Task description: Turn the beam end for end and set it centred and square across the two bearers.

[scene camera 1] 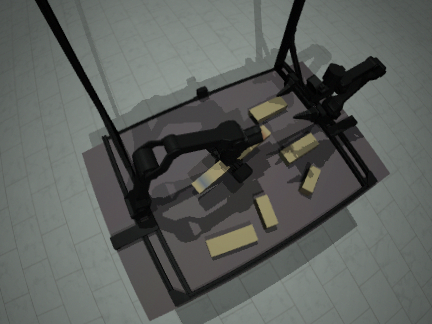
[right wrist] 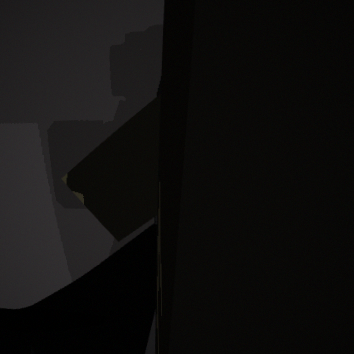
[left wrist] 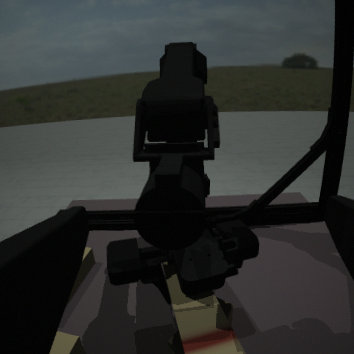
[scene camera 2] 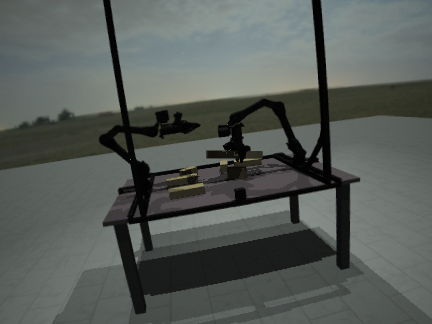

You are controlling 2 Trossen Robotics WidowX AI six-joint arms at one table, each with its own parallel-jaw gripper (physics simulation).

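Places are measured from the left arm's base along level axes (x ahead, y left, z up), in centimetres.
Where they show: left gripper, fingertip midpoint: (scene camera 1: 285,106) (left wrist: 208,213) (scene camera 2: 199,124); right gripper, fingertip midpoint: (right wrist: 224,237) (scene camera 2: 239,162); left arm's base, origin of the base link: (scene camera 1: 324,118); right arm's base, origin of the base link: (scene camera 1: 139,210) (scene camera 2: 299,164).
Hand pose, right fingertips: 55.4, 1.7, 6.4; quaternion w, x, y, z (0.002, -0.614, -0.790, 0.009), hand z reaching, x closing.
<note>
Each offset is from my right fingertips to the centre of the thing, as dx, dy, dz. "pt": to the spot under its first point. Level surfaces: height alone.
The beam (scene camera 1: 211,177) (scene camera 2: 216,154) is a long tan bar with a blue band near one end and a red band at the other. It hangs level above the middle of the table @(dz -8.3) (scene camera 1: 330,199) (scene camera 2: 279,183). My right gripper (scene camera 1: 233,161) (scene camera 2: 240,157) is shut on the beam near its middle, reaching down from above. In the left wrist view the beam @(-2.1, -0.1, +4.9) (left wrist: 197,316) points toward the camera with its red end nearest. Tan blocks @(-2.6, -2.3, -5.2) (scene camera 2: 237,171) stand under the beam; I cannot tell which are the bearers. My left gripper (scene camera 1: 287,105) (scene camera 2: 197,125) is open and empty, high at the table's side. The right wrist view is nearly all dark.
Several tan blocks lie about the table: one at the back @(pt -31.1, -16.9, -4.5) (scene camera 1: 267,109), two at the right (scene camera 1: 299,148) (scene camera 1: 311,178), two at the front @(pt -5.7, +21.0, -3.3) (scene camera 1: 266,210) @(pt +11.0, +24.3, -4.5) (scene camera 1: 231,240). A black frame rail (scene camera 1: 260,257) edges the table, with tall posts at its corners @(pt +32.4, -38.4, +32.6) (scene camera 2: 322,96).
</note>
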